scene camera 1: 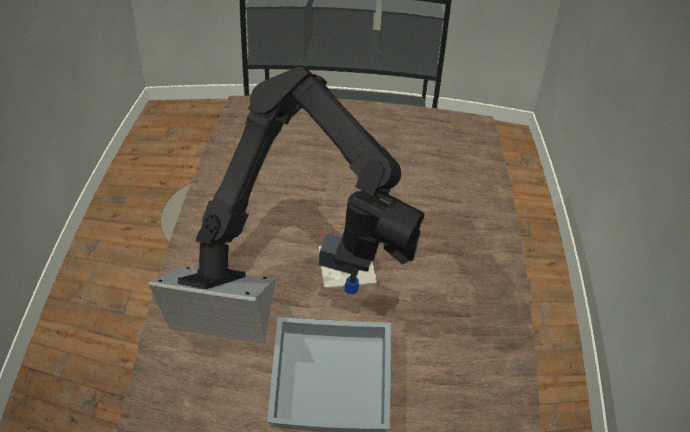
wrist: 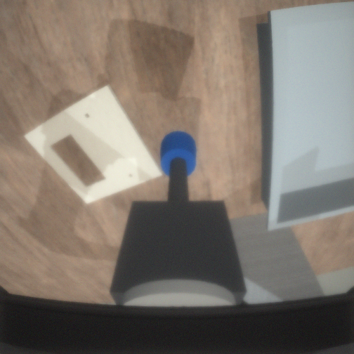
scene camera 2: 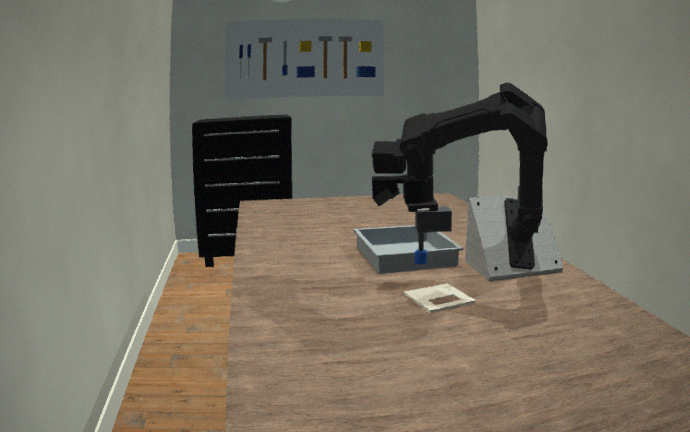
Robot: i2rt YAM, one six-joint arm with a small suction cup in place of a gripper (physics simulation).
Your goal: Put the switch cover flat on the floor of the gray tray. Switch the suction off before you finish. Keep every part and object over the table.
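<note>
The switch cover (scene camera 1: 366, 276) (scene camera 2: 425, 296) (wrist: 110, 135) is a thin cream plate with a rectangular opening and small holes. It lies flat on the table; the arm hides part of it in scene camera 1. The gray tray (scene camera 1: 387, 371) (scene camera 2: 394, 263) (wrist: 312, 85) is a shallow open box with a bare floor, apart from the cover. My gripper (scene camera 1: 351, 285) (scene camera 2: 420, 256) (wrist: 178, 152), a blue suction cup, is open and holds nothing. It hangs above the table, touching neither. In the wrist view it appears just right of the cover's nearest corner, between cover and tray.
The arm's base stands on a gray slanted block (scene camera 1: 218, 312) (scene camera 2: 483, 249) (wrist: 270, 245) beside the tray. The wooden table (scene camera 1: 458, 315) (scene camera 2: 330, 356) has side edges with floor beyond. A black drawer cabinet (scene camera 2: 249, 147) stands beyond the table in scene camera 2.
</note>
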